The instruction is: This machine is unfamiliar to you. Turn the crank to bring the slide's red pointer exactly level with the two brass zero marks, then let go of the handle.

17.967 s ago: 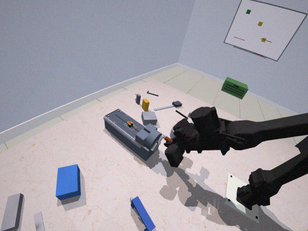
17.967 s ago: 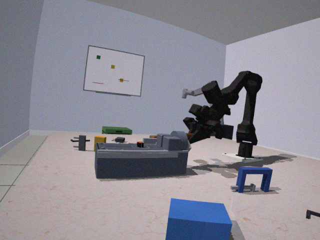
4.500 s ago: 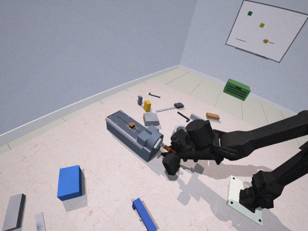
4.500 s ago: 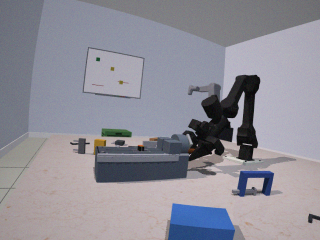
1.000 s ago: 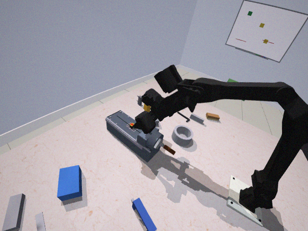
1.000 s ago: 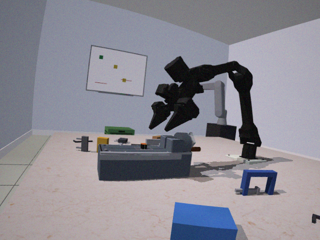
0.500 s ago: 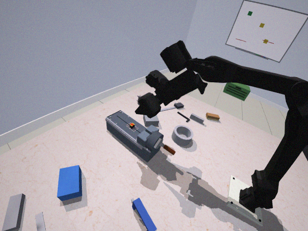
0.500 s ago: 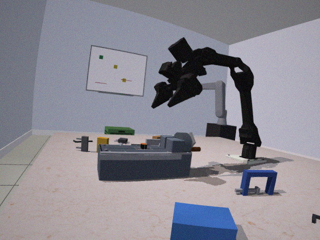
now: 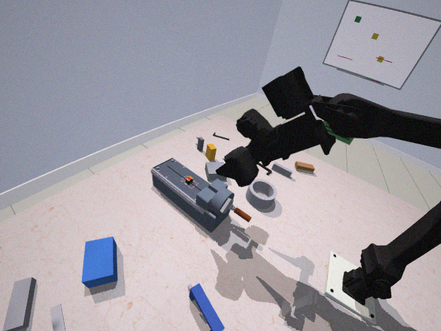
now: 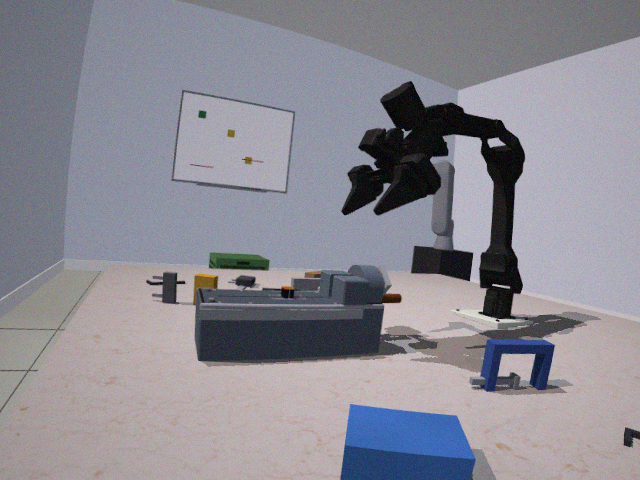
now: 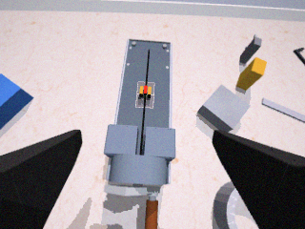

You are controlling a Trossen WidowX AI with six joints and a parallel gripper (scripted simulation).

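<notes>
The brown crank handle lies 140 mm below my gripper tip, 80 mm behind it and 10 mm to the right of it. From my gripper tip the other things lie so: blue bracket (210 mm to the left, 170 mm below, 130 mm behind); then red pointer (120 mm below, 110 mm ahead, 10 mm to the left); then grey block (190 mm below, 150 mm to the right, 120 mm ahead).
</notes>
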